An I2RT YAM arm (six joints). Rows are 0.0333 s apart.
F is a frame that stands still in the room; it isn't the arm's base.
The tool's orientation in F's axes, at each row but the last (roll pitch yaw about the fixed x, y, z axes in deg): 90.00, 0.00, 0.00; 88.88, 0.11, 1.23; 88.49, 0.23, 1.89; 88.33, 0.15, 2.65; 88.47, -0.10, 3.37; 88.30, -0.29, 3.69; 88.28, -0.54, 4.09; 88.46, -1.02, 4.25; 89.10, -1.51, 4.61; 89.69, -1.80, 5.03; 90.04, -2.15, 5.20; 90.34, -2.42, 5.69; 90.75, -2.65, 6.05
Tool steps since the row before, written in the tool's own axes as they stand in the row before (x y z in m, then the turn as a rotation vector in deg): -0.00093, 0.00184, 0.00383, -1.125, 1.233, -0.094; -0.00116, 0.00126, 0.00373, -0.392, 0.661, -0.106; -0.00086, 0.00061, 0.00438, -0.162, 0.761, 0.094; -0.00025, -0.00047, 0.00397, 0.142, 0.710, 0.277; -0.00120, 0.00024, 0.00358, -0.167, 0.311, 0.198; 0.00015, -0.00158, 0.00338, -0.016, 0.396, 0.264; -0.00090, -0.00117, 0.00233, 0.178, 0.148, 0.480; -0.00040, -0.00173, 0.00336, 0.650, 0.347, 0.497; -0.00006, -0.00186, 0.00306, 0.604, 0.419, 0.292; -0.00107, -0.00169, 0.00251, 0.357, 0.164, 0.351; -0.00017, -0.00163, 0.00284, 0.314, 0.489, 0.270; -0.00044, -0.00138, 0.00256, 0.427, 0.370, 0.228; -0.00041, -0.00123, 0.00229, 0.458, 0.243, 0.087
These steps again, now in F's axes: -0.00093, -0.00383, 0.00184, -1.125, 0.094, 1.233; -0.00108, -0.00373, 0.00133, -0.393, 0.110, 0.660; -0.00071, -0.00439, 0.00073, -0.156, -0.079, 0.764; -0.00007, -0.00399, -0.00035, 0.156, -0.249, 0.717; -0.00099, -0.00364, 0.00033, -0.156, -0.199, 0.316; 0.00038, -0.00341, -0.00148, -0.002, -0.253, 0.404; -0.00072, -0.00242, -0.00111, 0.210, -0.462, 0.164; -0.00012, -0.00342, -0.00165, 0.678, -0.438, 0.372; 0.00024, -0.00308, -0.00181, 0.614, -0.237, 0.439; -0.00079, -0.00260, -0.00171, 0.381, -0.318, 0.177; 0.00015, -0.00284, -0.00164, 0.319, -0.242, 0.500; -0.00013, -0.00258, -0.00141, 0.432, -0.188, 0.386; -0.00011, -0.00230, -0.00128, 0.453, -0.043, 0.263
